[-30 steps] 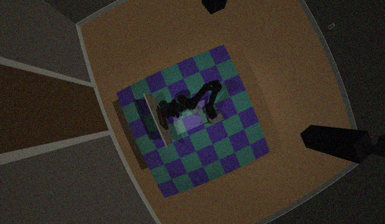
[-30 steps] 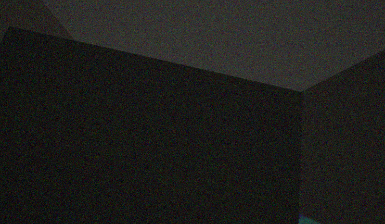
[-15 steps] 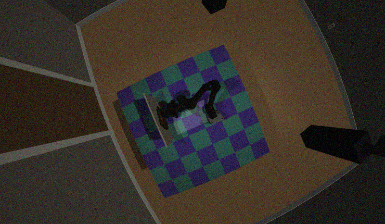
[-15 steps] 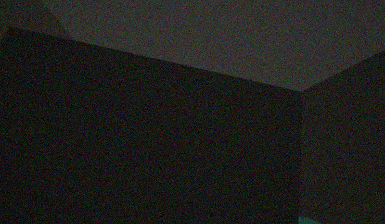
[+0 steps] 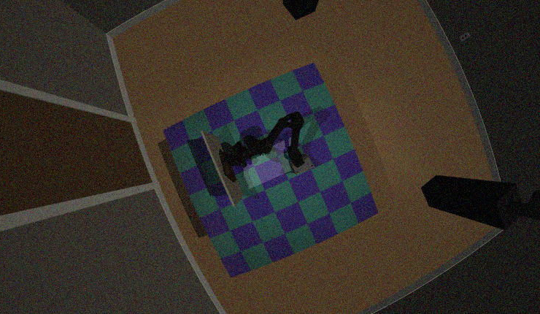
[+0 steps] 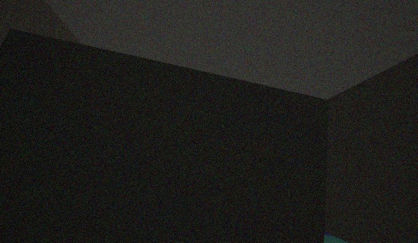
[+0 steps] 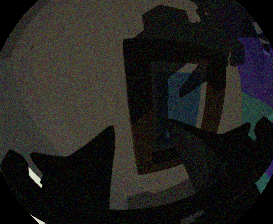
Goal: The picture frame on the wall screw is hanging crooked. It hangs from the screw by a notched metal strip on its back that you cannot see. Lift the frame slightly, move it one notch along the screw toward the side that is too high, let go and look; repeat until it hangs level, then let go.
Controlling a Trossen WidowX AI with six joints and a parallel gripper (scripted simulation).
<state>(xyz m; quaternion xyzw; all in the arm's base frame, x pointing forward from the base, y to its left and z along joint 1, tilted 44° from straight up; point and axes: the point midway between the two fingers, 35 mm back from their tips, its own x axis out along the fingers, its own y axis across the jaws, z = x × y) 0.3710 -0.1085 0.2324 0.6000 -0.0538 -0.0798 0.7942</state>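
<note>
Right now the dark picture frame is 5 cm below my gripper tip, 2 cm to the left of it and 2 cm ahead of it. The rest, counted from my gripper tip: pale wall panel: 6 cm below, 3 cm ahead, 1 cm to the left.
</note>
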